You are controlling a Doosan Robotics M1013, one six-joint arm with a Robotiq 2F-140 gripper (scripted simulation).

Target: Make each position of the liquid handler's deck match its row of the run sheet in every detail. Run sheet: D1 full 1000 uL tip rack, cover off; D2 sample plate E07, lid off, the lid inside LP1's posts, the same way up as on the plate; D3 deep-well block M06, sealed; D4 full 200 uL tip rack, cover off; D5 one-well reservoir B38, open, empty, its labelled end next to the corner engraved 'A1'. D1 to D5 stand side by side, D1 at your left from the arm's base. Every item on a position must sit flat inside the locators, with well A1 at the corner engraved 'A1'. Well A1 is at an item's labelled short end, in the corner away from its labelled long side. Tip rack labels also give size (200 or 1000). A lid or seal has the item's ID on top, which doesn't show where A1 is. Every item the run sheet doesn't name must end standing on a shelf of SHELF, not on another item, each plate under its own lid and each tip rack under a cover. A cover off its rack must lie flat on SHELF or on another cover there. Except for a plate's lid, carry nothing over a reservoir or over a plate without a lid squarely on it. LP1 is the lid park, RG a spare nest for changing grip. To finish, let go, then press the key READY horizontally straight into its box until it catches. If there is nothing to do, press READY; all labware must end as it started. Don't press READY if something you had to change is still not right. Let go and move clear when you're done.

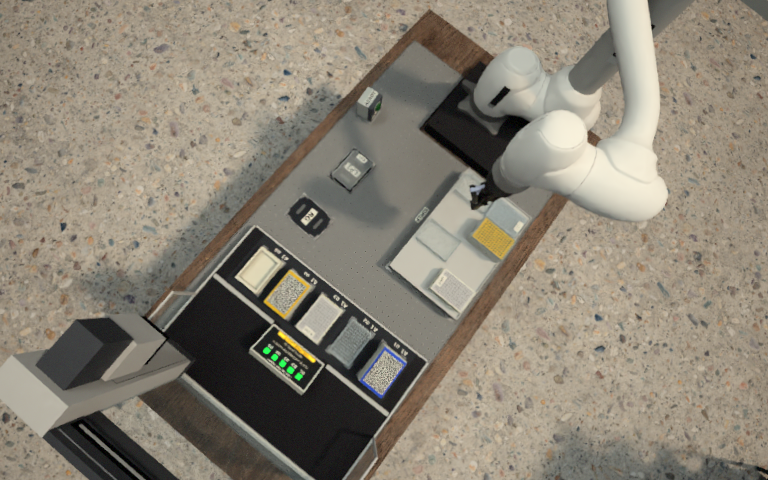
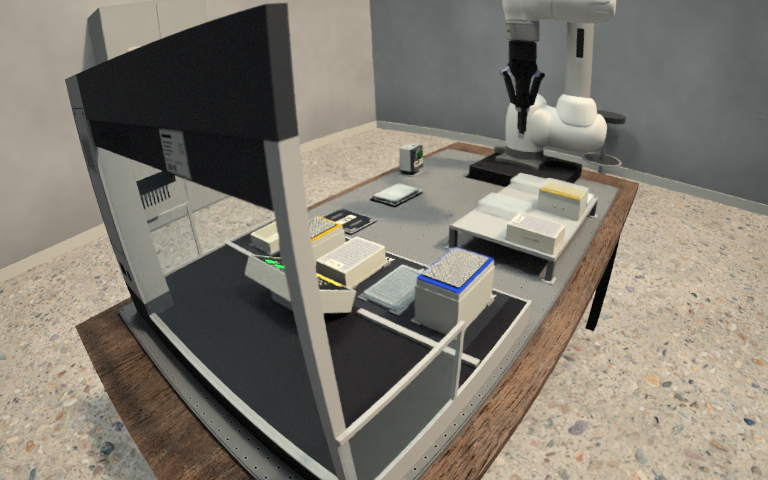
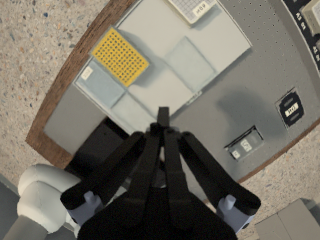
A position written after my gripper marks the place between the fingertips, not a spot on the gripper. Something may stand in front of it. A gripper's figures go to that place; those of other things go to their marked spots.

Scene:
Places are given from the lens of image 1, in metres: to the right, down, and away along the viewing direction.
my gripper (image 1: 473,205): 0.26, -0.10, 0.99
yellow-rimmed tip rack (image 1: 292,289): -0.28, 0.15, 1.07
clear lid (image 1: 355,165): -0.10, -0.27, 1.25
clear sample plate (image 1: 346,348): -0.12, 0.34, 1.10
The marked spots on the clear lid and the yellow-rimmed tip rack are 0.49 m apart.

